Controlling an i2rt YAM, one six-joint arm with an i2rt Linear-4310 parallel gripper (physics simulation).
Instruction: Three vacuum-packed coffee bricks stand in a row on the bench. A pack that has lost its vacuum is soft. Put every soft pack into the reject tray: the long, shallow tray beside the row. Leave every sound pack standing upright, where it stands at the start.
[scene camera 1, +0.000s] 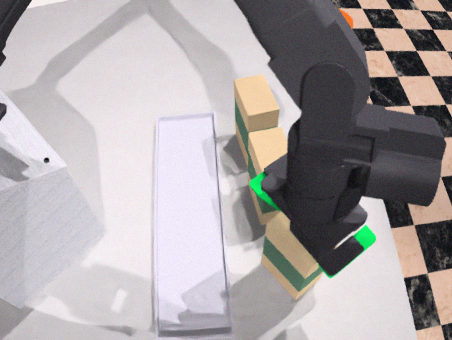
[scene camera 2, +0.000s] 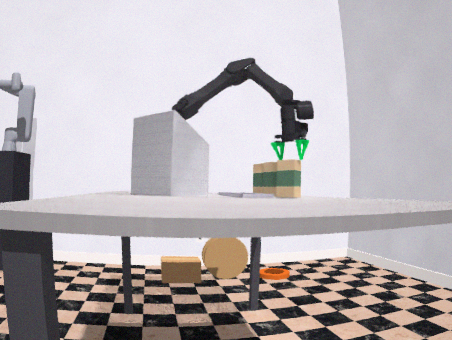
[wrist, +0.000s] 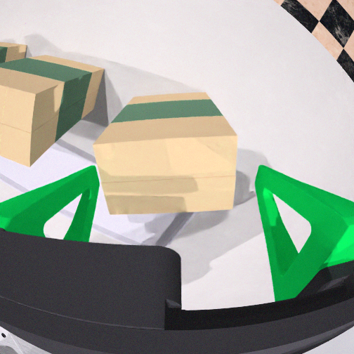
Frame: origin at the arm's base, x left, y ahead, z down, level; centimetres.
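Seen in the pictures: gripper, fingertip midpoint: (scene camera 1: 307, 235) (scene camera 2: 290, 160); arm's base, origin of the base link: (scene camera 2: 171, 131).
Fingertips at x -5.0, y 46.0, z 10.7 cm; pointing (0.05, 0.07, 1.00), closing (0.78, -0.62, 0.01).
Offsets run from my fingertips to a thing's top centre. Level surfaces: height alone.
Three tan coffee packs with green bands stand upright in a row. The near pack @(dx +0.2, dy -0.7, dz -0.1 cm) (scene camera 1: 285, 254) (scene camera 2: 289, 178) (wrist: 167, 160) is turned from the line of the others. The middle pack @(dx +12.4, dy -4.4, dz +0.0 cm) (scene camera 1: 266, 144) (scene camera 2: 270, 179) (wrist: 17, 110) and the far pack @(dx +23.3, dy -7.0, dz +0.0 cm) (scene camera 1: 257, 95) (scene camera 2: 257, 180) (wrist: 19, 51) stand behind it. The shallow lavender reject tray @(dx +9.2, dy -17.3, dz +12.6 cm) (scene camera 1: 187, 200) (scene camera 2: 245, 195) (wrist: 120, 220) lies beside the row and is empty. My gripper (scene camera 1: 315, 217) (scene camera 2: 291, 159) (wrist: 176, 174) is open and empty, its green fingertips just above the near pack's top. The arm partly hides the near and middle packs in scene camera 1. Softness cannot be told by sight.
A large grey block (scene camera 1: 55, 225) (scene camera 2: 170, 155) with a sloping face stands on the bench @(dz +14.0 cm) (scene camera 2: 100, 207), across the tray from the row. Beyond the bench's right edge in scene camera 1 is the checkered floor (scene camera 1: 420, 90). An orange ring (scene camera 2: 274, 273) lies on the floor.
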